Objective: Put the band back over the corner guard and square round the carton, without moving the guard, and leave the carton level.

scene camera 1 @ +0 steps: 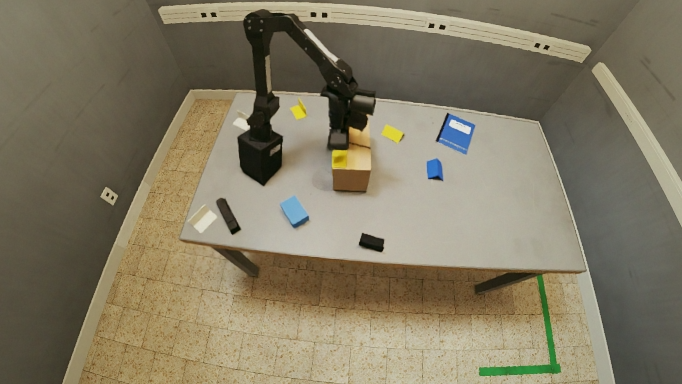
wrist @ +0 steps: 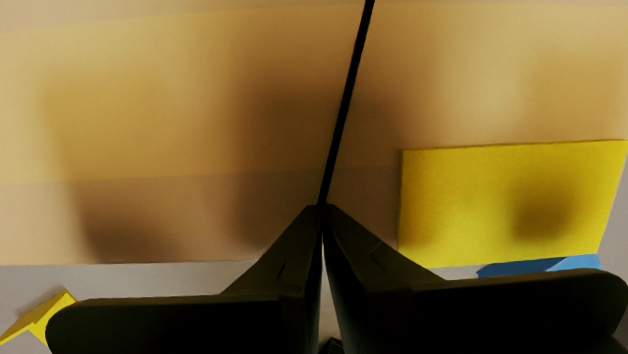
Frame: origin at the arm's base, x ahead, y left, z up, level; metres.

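Seen in the pictures: gripper, between the fingertips: [wrist: 320, 216]; arm's base, origin of its link: [scene camera 1: 260, 135].
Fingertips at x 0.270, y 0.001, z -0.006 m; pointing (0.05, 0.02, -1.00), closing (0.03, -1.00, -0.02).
Offsets run from my fingertips to a thing's top centre.
The carton {dx +0.041, dy +0.016, dz +0.000 m} [scene camera 1: 360, 159] [wrist: 150, 115] sits flat on the table, partly hidden by the arm in the scene view. The yellow corner guard {dx +0.003, dy -0.067, dz +0.003 m} [scene camera 1: 340, 159] [wrist: 500, 200] lies over the carton's left top edge, near its front end. The thin black band [scene camera 1: 361, 146] [wrist: 345, 105] crosses the carton top at a slant, beside the guard and not over it. My gripper [scene camera 1: 338, 145] [wrist: 320, 216] is low at the carton's left edge, behind the guard and apart from it. Its fingertips are closed together on the band. The band's far side is hidden.
A light blue block {dx -0.136, dy -0.210, dz -0.107 m} [scene camera 1: 295, 212], a long black object {dx -0.371, dy -0.237, dz -0.107 m} [scene camera 1: 228, 216] and a small black block {dx +0.127, dy -0.292, dz -0.102 m} [scene camera 1: 371, 242] lie toward the front. Yellow pieces {dx -0.195, dy +0.270, dz -0.102 m} [scene camera 1: 298, 110] {dx +0.215, dy +0.179, dz -0.113 m} [scene camera 1: 393, 133] lie either side behind. A blue folded piece {dx +0.373, dy +0.007, dz -0.113 m} [scene camera 1: 435, 170] and a blue notebook {dx +0.498, dy +0.217, dz -0.140 m} [scene camera 1: 456, 133] lie right.
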